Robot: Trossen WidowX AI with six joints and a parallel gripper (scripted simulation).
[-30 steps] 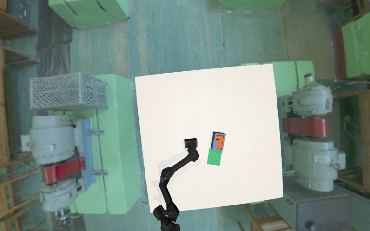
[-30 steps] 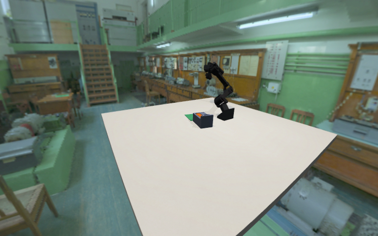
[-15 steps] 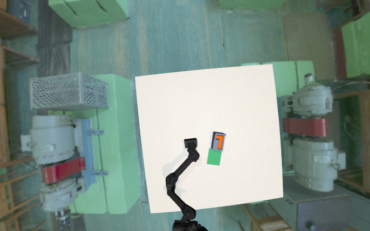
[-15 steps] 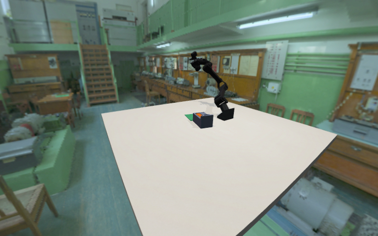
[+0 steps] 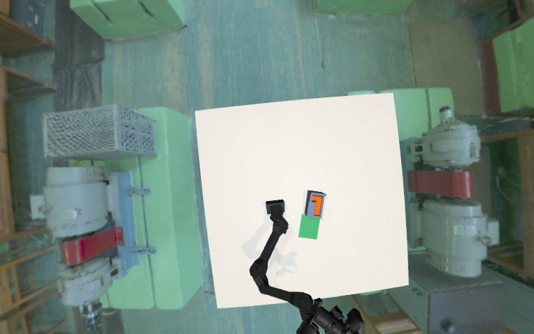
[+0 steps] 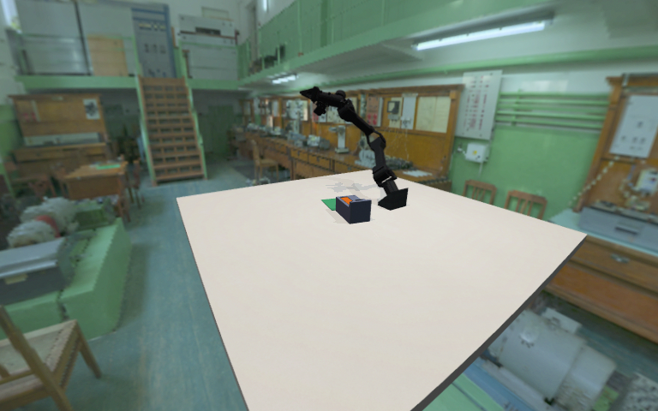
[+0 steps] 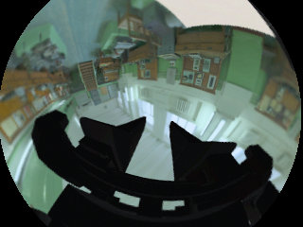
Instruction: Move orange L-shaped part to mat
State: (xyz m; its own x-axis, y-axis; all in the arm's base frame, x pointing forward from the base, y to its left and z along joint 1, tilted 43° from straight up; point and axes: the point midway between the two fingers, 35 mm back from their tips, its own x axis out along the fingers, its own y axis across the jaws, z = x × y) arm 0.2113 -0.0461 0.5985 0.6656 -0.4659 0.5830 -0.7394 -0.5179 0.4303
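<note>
Right now the orange L-shaped part is 45 cm below my gripper tip, 43 cm to the left of it and 6 cm ahead of it. From my gripper tip the other things lie so: green mat 51 cm below, 28 cm to the left, 1 cm behind.
</note>
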